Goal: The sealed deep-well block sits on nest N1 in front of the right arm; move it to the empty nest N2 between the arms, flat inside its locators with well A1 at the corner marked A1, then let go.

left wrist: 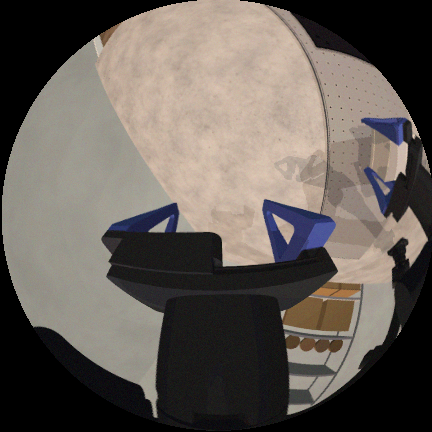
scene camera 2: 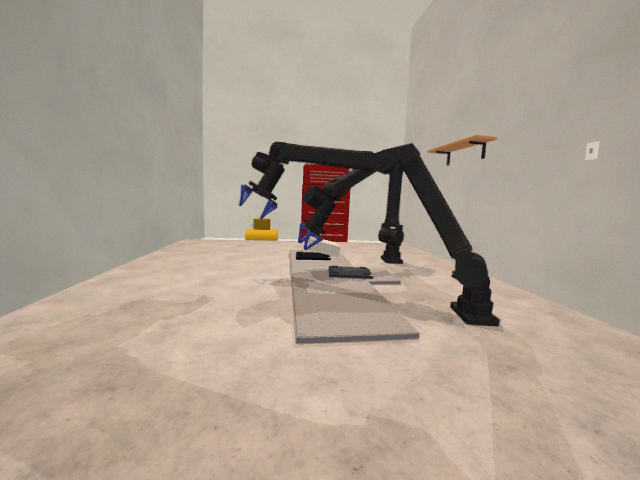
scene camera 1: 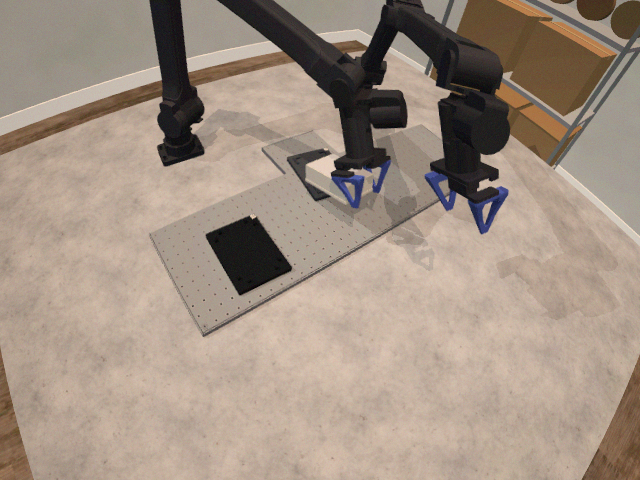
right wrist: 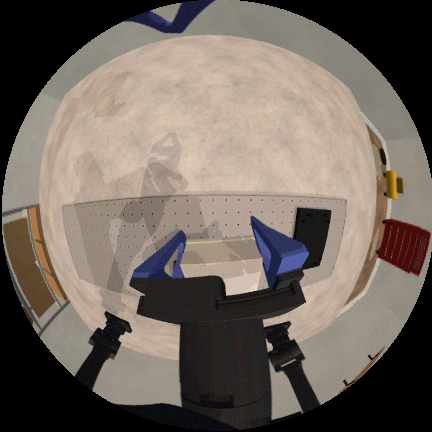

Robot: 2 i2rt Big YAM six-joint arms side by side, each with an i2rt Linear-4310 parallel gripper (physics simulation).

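Places are measured from the left arm's base along level axes (x ahead, y left, z up), in metres.
Pixels of known places: left gripper, fingertip midpoint: (left wrist: 219, 205) (scene camera 2: 250, 212) (scene camera 1: 466, 220); right gripper, fingertip midpoint: (left wrist: 365, 145) (scene camera 2: 301, 246) (scene camera 1: 366, 199) (right wrist: 215, 226); left arm's base, origin of the base link: (scene camera 2: 472, 315) (right wrist: 118, 321); right arm's base, origin of the base link: (scene camera 2: 391, 260) (scene camera 1: 180, 151) (right wrist: 274, 328).
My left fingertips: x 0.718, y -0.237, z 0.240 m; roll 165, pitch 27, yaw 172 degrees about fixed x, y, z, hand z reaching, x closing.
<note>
For each thing: its top centre in the pictures, then the offset to it from my left fingertips. Level surfaces: height alone.
- pale deep-well block, middle of its top: (right wrist: 226, 302) (scene camera 1: 341, 164) (scene camera 2: 322, 236) dz -0.090, dx -0.265, dy -0.089 m
- dark nest N2, middle of its top: (scene camera 1: 321, 169) (scene camera 2: 349, 269) dz -0.209, dx -0.380, dy -0.066 m
- Black nest N1, middle of its top: (scene camera 1: 246, 247) (right wrist: 314, 242) (scene camera 2: 312, 252) dz -0.205, dx -0.201, dy -0.317 m
- perforated plate, its level: dz -0.227 m
My right gripper (scene camera 1: 366, 199) (scene camera 2: 303, 244) (left wrist: 365, 145) (right wrist: 215, 226) is shut on the pale deep-well block (scene camera 1: 321, 171) (scene camera 2: 329, 248) (right wrist: 222, 252). The block is held in the air and looks tilted in scene camera 2. In scene camera 1 it overlaps part of dark nest N2 (scene camera 1: 301, 167) (scene camera 2: 350, 271); in the right wrist view N2 does not show. Well A1 cannot be made out. Black nest N1 (scene camera 1: 248, 254) (scene camera 2: 312, 255) (right wrist: 312, 235) is empty. My left gripper (scene camera 1: 466, 220) (scene camera 2: 251, 210) (left wrist: 219, 205) is open and empty, high up, right of the block in scene camera 1.
A perforated plate (scene camera 1: 180, 248) (scene camera 2: 356, 322) (right wrist: 265, 205) carries both nests. One finger of the left gripper shows at the top of the right wrist view. A shelf rack with boxes (scene camera 1: 558, 67) stands at the back right in scene camera 1. A red cabinet (scene camera 2: 325, 178) stands behind.
</note>
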